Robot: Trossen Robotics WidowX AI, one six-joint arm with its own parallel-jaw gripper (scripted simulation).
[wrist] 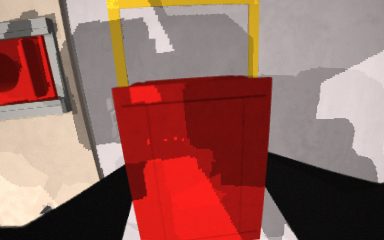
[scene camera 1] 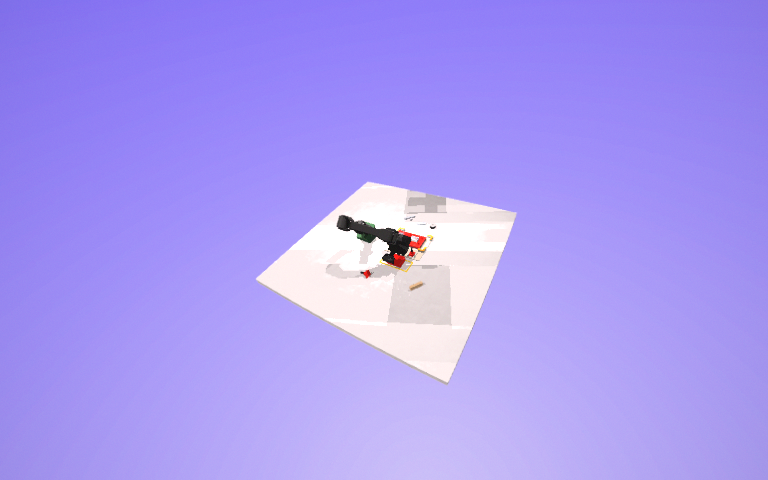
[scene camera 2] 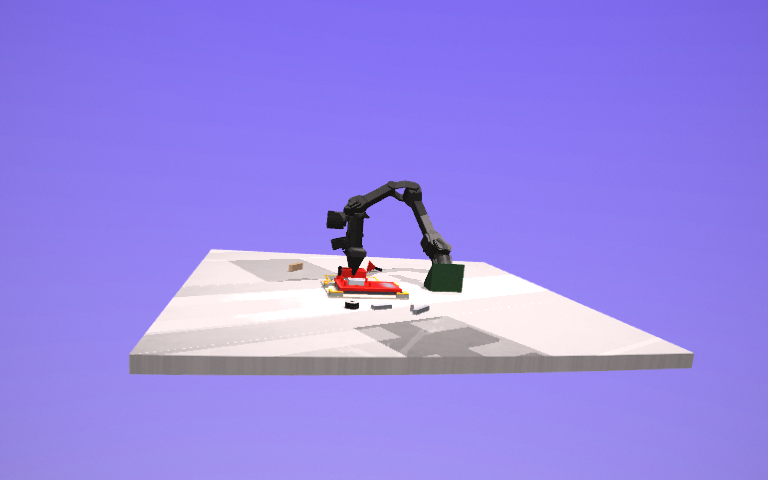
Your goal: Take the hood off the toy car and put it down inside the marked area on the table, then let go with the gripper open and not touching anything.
Scene:
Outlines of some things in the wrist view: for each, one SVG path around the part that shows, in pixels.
My gripper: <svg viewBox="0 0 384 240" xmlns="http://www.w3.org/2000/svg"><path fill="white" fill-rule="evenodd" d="M125 164L108 176L104 176L91 187L84 189L81 194L75 195L67 202L63 202L63 204L53 208L51 211L47 211L42 216L40 215L23 226L0 226L0 240L122 240L133 204ZM268 151L265 187L284 219L286 219L287 224L291 227L297 240L384 240L384 182L370 182L328 169L324 170L305 162L302 163Z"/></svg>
A red hood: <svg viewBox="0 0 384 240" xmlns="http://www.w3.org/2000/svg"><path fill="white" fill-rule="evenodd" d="M271 77L247 78L243 75L223 75L149 80L111 89L128 183L141 240L260 239L272 101Z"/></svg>

